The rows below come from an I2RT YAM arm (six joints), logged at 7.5 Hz.
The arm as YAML. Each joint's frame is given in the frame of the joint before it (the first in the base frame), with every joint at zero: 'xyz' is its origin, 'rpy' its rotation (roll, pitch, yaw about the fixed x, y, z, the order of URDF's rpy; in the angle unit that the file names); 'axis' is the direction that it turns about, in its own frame. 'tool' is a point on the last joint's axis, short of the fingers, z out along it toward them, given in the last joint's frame.
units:
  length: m
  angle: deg
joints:
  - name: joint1
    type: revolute
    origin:
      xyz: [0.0, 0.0, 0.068]
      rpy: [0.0, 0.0, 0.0]
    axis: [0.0, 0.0, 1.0]
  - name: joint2
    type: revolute
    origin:
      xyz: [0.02, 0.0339, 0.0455]
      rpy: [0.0, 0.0, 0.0]
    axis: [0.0, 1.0, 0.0]
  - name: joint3
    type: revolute
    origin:
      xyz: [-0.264, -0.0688, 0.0]
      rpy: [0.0, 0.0, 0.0]
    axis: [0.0, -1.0, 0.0]
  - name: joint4
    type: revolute
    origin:
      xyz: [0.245, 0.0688, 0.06]
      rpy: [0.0, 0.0, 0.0]
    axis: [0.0, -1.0, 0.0]
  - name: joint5
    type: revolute
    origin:
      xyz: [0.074, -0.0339, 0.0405]
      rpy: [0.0, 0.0, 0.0]
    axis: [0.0, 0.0, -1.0]
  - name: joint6
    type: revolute
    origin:
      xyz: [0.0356, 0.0, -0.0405]
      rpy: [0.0, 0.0, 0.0]
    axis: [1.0, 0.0, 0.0]
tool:
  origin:
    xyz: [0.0, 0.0, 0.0]
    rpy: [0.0, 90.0, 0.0]
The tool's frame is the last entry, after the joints.
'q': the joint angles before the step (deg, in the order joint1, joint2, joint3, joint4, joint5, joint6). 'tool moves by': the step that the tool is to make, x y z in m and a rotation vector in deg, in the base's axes. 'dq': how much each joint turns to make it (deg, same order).
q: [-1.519 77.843 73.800 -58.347 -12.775 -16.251]
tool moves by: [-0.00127 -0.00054 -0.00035 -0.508 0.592 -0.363]
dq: [-0.044 -0.065 0.000 -0.634 0.612 0.044]
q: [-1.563 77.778 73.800 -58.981 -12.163 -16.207]
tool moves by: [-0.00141 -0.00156 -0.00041 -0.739 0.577 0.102]
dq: [-0.284 -0.043 0.023 -0.765 0.502 -0.699]
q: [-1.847 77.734 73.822 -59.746 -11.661 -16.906]
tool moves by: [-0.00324 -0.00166 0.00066 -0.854 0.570 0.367]
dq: [-0.327 -0.372 0.020 -1.136 0.481 -1.027]
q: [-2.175 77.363 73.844 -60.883 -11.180 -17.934]
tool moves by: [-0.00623 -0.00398 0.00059 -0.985 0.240 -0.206]
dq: [-0.875 -1.137 -0.635 -0.895 0.612 -1.050]
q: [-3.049 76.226 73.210 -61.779 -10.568 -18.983]
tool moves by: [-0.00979 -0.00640 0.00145 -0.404 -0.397 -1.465]
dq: [-1.596 -2.121 -1.269 -0.480 0.284 -0.284]
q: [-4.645 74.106 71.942 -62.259 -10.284 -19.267]
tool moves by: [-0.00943 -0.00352 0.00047 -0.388 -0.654 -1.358]
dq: [-0.983 -2.229 -1.551 0.043 0.459 0.197]
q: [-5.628 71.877 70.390 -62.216 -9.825 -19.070]
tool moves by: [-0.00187 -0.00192 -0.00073 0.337 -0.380 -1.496]
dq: [-0.503 -0.612 -0.676 0.589 0.109 1.071]
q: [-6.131 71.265 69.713 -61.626 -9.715 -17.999]
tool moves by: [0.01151 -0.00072 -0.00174 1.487 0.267 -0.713]
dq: [-0.021 2.470 1.289 0.985 -0.984 1.291]
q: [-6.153 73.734 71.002 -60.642 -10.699 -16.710]
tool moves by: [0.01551 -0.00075 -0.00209 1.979 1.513 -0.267]
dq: [0.000 3.847 2.601 -0.262 -1.508 1.049]
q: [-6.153 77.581 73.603 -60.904 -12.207 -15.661]
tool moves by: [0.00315 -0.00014 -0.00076 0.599 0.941 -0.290]
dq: [0.000 1.006 0.765 -0.656 -0.329 0.481]
